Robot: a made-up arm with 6 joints. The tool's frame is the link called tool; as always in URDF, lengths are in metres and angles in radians. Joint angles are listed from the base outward.
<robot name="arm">
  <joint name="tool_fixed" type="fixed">
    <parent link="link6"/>
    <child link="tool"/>
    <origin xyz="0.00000 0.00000 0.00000" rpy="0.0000 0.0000 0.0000"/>
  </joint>
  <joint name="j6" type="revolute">
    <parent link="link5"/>
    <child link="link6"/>
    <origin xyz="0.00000 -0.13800 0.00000" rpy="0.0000 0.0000 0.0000"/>
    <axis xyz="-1 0 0"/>
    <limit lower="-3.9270" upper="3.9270"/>
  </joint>
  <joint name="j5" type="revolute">
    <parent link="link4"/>
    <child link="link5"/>
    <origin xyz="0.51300 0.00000 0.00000" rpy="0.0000 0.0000 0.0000"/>
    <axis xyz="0 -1 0"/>
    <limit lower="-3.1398" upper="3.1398"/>
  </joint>
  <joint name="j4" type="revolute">
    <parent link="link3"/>
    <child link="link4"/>
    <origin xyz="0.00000 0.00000 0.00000" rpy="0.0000 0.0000 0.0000"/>
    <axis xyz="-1 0 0"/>
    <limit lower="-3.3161" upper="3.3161"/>
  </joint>
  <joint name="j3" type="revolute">
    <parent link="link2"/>
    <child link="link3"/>
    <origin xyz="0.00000 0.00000 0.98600" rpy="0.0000 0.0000 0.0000"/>
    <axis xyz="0 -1 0"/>
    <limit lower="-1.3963" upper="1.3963"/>
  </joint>
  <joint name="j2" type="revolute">
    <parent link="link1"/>
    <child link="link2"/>
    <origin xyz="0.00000 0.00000 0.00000" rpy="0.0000 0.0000 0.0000"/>
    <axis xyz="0 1 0"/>
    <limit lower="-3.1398" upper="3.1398"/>
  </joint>
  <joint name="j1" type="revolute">
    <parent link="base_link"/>
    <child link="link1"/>
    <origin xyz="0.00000 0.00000 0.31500" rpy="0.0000 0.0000 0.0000"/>
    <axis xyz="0 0 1"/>
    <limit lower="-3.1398" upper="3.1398"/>
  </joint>
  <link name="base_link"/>
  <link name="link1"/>
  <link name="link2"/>
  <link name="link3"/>
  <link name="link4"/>
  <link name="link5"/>
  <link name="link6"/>
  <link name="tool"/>
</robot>
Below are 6 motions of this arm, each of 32 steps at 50 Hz.
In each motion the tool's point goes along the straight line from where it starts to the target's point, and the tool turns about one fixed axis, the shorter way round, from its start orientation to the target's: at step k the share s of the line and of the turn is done. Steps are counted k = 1, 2, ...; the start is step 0. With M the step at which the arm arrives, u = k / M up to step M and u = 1 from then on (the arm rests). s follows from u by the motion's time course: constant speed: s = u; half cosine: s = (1 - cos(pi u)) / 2; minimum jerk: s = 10 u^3 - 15 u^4 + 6 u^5.
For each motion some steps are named. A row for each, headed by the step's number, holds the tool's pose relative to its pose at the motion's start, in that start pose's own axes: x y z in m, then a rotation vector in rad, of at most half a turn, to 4 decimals.
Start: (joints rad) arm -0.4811 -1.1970 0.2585 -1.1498 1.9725 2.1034
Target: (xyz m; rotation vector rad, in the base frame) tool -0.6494 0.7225 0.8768 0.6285 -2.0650 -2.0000
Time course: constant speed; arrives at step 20
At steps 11, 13, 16, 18, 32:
11: -0.0869 -0.2735 0.0246 0.4128 -0.1248 0.0818
13: -0.1027 -0.3232 0.0290 0.4879 -0.1475 0.0967
16: -0.1264 -0.3978 0.0357 0.6005 -0.1816 0.1190
18: -0.1422 -0.4475 0.0402 0.6755 -0.2043 0.1339
32: -0.1579 -0.4973 0.0446 0.7506 -0.2270 0.1488

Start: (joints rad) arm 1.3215 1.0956 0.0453 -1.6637 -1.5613 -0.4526
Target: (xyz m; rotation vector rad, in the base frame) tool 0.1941 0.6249 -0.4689 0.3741 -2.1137 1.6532
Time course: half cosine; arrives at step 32
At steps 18, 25, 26, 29, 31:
18: -0.0624 -0.2392 0.4143 0.8644 0.1412 -0.3244
25: -0.0926 -0.3549 0.6146 1.2825 0.2094 -0.4813
26: -0.0957 -0.3666 0.6349 1.3247 0.2163 -0.4972
29: -0.1022 -0.3918 0.6784 1.4155 0.2311 -0.5312
31: -0.1042 -0.3994 0.6917 1.4432 0.2356 -0.5416

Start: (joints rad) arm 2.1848 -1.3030 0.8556 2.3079 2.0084 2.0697
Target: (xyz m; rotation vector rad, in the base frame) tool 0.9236 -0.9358 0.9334 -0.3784 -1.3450 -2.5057
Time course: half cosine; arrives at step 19
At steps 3, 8, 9, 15, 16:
3: -0.0114 -0.0123 0.0082 0.0221 -0.0007 0.0305
8: -0.0714 -0.0770 0.0510 0.1384 -0.0044 0.1911
9: -0.0869 -0.0937 0.0621 0.1683 -0.0054 0.2324
15: -0.1694 -0.1827 0.1210 0.3282 -0.0105 0.4531
16: -0.1780 -0.1919 0.1271 0.3448 -0.0110 0.4760

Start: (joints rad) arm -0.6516 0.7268 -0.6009 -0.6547 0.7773 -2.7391
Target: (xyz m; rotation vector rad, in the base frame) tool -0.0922 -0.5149 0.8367 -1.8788 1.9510 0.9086
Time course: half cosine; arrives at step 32
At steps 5, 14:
5: -0.0203 0.0329 -0.0006 0.0131 -0.0095 0.0233
14: -0.1381 0.2243 -0.0042 0.0890 -0.0650 0.1585

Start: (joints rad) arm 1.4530 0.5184 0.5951 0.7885 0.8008 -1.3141
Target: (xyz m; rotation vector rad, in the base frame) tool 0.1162 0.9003 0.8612 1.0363 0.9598 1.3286
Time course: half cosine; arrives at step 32
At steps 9, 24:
9: -0.0476 0.0020 -0.0701 0.1399 -0.0021 -0.1445
24: -0.2223 0.0091 -0.3272 0.6533 -0.0100 -0.6745

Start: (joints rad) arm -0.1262 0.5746 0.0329 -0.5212 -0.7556 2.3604
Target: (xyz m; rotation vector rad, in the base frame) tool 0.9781 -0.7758 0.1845 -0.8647 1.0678 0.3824
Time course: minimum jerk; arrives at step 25
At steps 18, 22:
18: 0.3642 0.3108 -0.5376 0.7974 0.3560 -0.1626
22: 0.4163 0.3553 -0.6145 0.9115 0.4069 -0.1859

